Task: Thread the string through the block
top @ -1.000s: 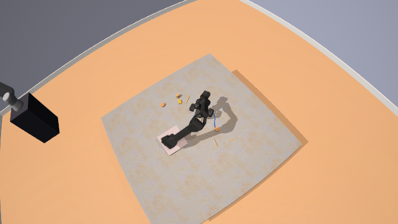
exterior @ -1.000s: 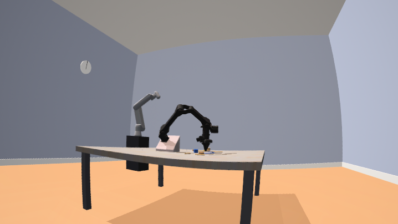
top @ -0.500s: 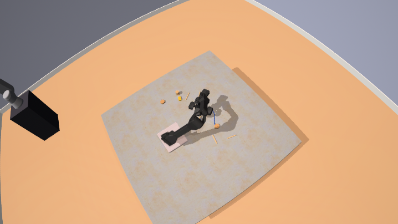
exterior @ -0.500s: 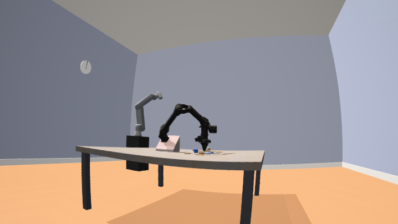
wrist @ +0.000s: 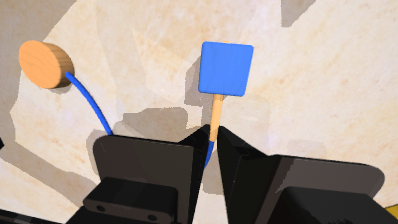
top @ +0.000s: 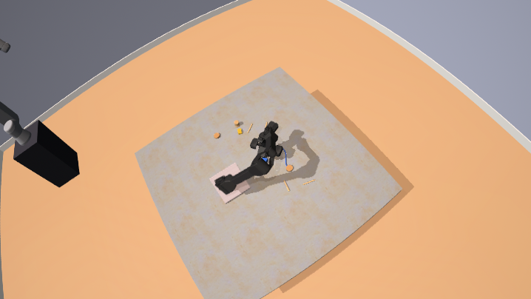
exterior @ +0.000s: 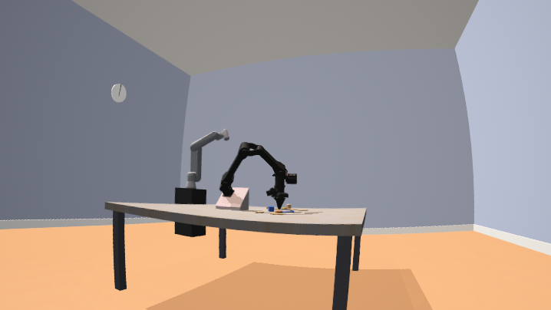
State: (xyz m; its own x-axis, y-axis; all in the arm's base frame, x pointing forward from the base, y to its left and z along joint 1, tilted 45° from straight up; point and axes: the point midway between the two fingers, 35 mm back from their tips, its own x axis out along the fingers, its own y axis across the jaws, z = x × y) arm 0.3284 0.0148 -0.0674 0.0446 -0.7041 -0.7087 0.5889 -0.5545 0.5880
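The thin wooden stick lies 10 mm behind my gripper tip and 10 mm to the right of it. Round my gripper tip: blue block (40 mm behind, 30 mm to the right); round wooden button (60 mm ahead, 150 mm to the right, 10 mm below); yellow block (60 mm behind, 250 mm to the left, 10 mm below).
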